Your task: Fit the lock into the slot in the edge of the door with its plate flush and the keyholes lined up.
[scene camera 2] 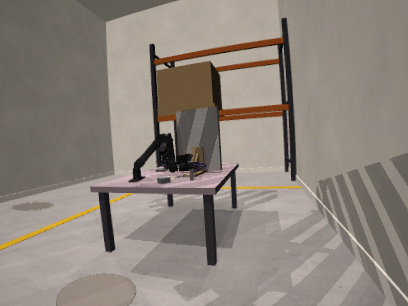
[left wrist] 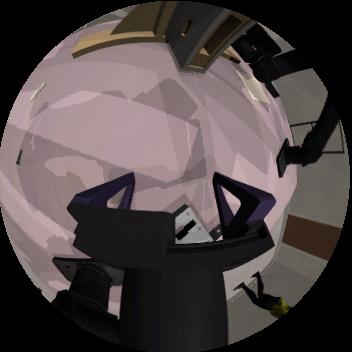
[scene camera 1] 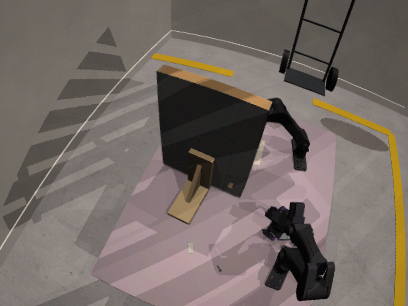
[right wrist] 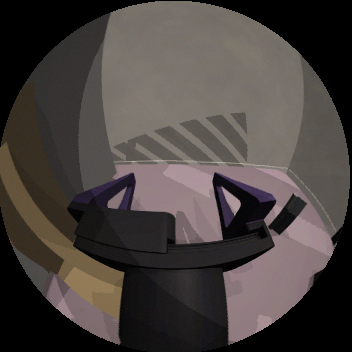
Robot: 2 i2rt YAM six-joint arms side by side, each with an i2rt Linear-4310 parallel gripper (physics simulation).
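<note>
The lock, a silver plate with a dark slot, lies on the table, partly hidden by my left gripper. That gripper is open above it, with part of the lock showing between the gripper body and the finger on the picture's right. The dark door stands upright on wooden feet. Its narrow edge shows a wood-lined slot in the left wrist view. My right gripper is open and empty, close to the door and a wooden foot.
A pale sheet lies on the pink table beside the door. A small pale card and a small dark piece lie farther off. A dark block shows at the right of the right wrist view.
</note>
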